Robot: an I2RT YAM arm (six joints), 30 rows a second.
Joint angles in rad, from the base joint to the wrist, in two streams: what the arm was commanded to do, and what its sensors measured. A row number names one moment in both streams.
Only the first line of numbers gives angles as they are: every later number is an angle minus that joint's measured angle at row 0.
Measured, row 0:
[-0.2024 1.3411 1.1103 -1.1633 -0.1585 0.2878]
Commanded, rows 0 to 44:
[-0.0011 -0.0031 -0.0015 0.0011 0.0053 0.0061]
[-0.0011 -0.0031 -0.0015 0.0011 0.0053 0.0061]
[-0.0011 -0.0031 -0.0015 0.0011 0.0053 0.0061]
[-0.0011 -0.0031 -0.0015 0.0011 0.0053 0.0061]
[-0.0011 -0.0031 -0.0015 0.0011 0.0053 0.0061]
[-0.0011 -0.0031 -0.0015 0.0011 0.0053 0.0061]
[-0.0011 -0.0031 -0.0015 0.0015 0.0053 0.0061]
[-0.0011 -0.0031 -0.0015 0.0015 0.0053 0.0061]
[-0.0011 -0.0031 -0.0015 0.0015 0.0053 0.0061]
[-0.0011 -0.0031 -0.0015 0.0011 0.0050 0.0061]
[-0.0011 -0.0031 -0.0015 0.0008 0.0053 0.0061]
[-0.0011 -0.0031 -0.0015 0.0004 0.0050 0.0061]
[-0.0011 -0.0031 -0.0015 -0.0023 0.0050 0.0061]
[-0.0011 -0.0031 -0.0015 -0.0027 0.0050 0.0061]
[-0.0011 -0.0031 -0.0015 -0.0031 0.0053 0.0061]
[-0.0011 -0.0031 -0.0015 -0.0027 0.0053 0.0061]
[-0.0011 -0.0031 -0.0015 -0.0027 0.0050 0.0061]
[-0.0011 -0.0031 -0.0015 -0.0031 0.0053 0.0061]
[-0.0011 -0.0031 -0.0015 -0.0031 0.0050 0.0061]
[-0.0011 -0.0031 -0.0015 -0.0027 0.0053 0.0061]
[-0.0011 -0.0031 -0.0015 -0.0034 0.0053 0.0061]
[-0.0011 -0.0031 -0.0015 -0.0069 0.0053 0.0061]
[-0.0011 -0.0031 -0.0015 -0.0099 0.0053 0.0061]
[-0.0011 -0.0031 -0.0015 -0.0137 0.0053 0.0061]
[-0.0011 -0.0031 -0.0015 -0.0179 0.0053 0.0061]
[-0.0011 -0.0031 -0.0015 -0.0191 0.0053 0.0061]
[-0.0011 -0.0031 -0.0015 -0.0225 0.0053 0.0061]
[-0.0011 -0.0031 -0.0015 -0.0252 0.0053 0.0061]
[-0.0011 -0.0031 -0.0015 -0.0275 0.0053 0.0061]
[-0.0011 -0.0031 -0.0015 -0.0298 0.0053 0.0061]
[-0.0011 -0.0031 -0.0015 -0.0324 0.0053 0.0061]
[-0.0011 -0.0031 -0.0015 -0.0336 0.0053 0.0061]
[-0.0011 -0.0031 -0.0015 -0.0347 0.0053 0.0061]
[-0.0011 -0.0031 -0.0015 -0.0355 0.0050 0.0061]
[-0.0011 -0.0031 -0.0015 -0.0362 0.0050 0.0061]
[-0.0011 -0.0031 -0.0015 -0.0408 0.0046 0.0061]
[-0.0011 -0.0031 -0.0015 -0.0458 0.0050 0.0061]
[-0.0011 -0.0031 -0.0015 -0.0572 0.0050 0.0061]
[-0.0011 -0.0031 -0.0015 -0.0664 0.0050 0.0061]
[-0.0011 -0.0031 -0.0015 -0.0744 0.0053 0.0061]
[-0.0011 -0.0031 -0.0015 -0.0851 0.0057 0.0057]
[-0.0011 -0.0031 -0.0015 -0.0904 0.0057 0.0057]
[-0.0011 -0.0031 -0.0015 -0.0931 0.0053 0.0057]
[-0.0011 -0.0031 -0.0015 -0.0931 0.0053 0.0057]
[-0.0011 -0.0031 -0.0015 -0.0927 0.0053 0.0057]
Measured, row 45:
[0.0000 0.0000 -0.0008 -0.0908 0.0000 0.0004]
